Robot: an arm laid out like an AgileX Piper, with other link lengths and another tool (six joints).
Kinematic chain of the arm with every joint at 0, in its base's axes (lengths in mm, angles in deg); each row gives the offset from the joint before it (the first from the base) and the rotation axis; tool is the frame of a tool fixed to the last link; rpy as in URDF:
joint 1: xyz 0 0 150.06 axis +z
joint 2: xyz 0 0 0 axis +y
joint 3: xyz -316.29 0 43.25 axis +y
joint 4: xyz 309.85 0 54.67 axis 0.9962 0 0.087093
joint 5: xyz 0 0 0 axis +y
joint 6: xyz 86.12 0 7.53 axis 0.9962 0 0.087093
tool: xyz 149.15 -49 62.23 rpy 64.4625 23.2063 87.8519
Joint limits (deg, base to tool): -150..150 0..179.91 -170..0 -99.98..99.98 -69.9..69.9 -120..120
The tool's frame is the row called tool.
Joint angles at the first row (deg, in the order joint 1, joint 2, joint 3, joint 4, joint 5, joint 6):
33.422, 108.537, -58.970, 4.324, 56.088, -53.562
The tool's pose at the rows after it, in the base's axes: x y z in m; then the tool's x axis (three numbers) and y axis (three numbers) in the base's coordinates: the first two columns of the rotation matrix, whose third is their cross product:
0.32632, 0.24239, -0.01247, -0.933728, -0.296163, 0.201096, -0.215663, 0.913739, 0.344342
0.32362, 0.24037, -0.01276, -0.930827, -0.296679, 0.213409, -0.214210, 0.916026, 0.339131
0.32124, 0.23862, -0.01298, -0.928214, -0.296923, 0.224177, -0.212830, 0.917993, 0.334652
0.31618, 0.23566, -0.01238, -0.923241, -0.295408, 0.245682, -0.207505, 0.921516, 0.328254
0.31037, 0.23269, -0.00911, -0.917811, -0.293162, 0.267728, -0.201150, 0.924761, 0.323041
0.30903, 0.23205, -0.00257, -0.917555, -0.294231, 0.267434, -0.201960, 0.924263, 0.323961
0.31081, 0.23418, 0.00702, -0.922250, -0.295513, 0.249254, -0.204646, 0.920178, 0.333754
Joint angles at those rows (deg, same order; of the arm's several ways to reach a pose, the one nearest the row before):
33.422, 108.537, -58.969, 4.324, 56.548, -53.562
33.422, 108.538, -58.971, 4.188, 57.316, -53.562
33.423, 108.538, -58.969, 4.080, 57.985, -53.562
33.422, 108.410, -58.969, 4.080, 59.414, -53.563
33.423, 107.908, -58.970, 4.181, 61.232, -53.562
33.422, 106.931, -58.970, 4.181, 62.180, -53.563
33.422, 105.519, -58.969, 4.417, 62.421, -53.562

